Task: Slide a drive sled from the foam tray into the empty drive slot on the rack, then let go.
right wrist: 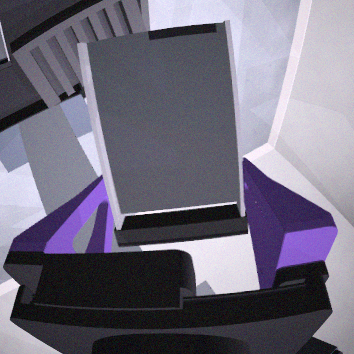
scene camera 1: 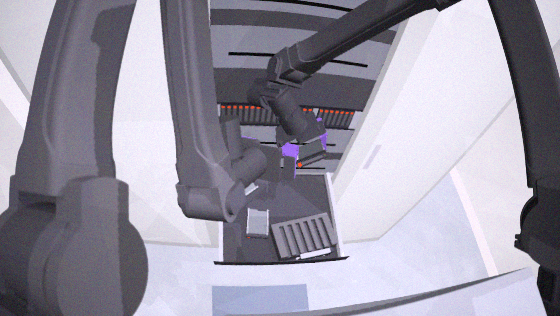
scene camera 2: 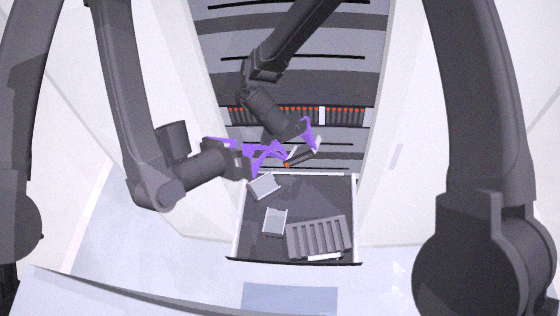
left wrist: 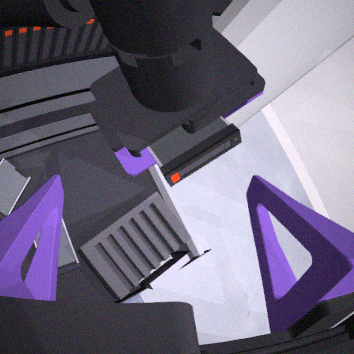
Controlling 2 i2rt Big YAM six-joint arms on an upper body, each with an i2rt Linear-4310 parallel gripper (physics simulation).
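Frame: origin at the left arm's base, x left, y back, z up, level; metres.
Seen in the pictures: left gripper, between the fingertips: [scene camera 1: 276,145] [scene camera 2: 251,145] [left wrist: 157,183]; right gripper, between the fingertips: [right wrist: 173,173] [scene camera 1: 311,155] [scene camera 2: 302,155] [left wrist: 184,136].
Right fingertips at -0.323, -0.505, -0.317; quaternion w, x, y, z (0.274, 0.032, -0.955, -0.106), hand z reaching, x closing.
Pixels of each thing's top centre, then the offset from my right fingertips to it, as dx, dy, dz. "*": a spot on its surface instead.
- rack's drive row, a spot on its surface: [left wrist: 50,47] * +0.067, -0.198, -0.070
- pale upright strip, a spot on its surface: [scene camera 2: 321,116] * -0.050, -0.235, -0.098
- slotted grey block, centre of its top: [right wrist: 86,47] [left wrist: 139,242] [scene camera 2: 318,236] [scene camera 1: 305,234] -0.051, +0.077, -0.355
- open drawer, a spot on its surface: [scene camera 2: 355,210] * -0.188, -0.036, -0.377
My right gripper [scene camera 1: 311,154] [scene camera 2: 301,154] [right wrist: 173,173] is shut on a grey drive sled [left wrist: 200,150] with a black front and an orange mark, held above the drawer's back edge, apart from the rack. My left gripper [left wrist: 157,183] is open and empty, beside the right one. The rack's drive row [scene camera 1: 245,116] [scene camera 2: 300,116] [left wrist: 50,47] has orange-marked drives and a pale upright strip [scene camera 2: 321,116]; I cannot tell whether this is the empty slot. A slotted grey block [scene camera 1: 302,237] [scene camera 2: 320,237] [left wrist: 135,245] [right wrist: 50,60], seemingly the foam tray, lies in the drawer.
The open drawer [scene camera 1: 331,200] [scene camera 2: 355,210] also holds two loose sleds [scene camera 2: 264,186] [scene camera 2: 275,221]. White panels [scene camera 1: 400,100] [scene camera 2: 415,100] flank the rack. The two grippers are close together, and the right arm crosses in front of the rack.
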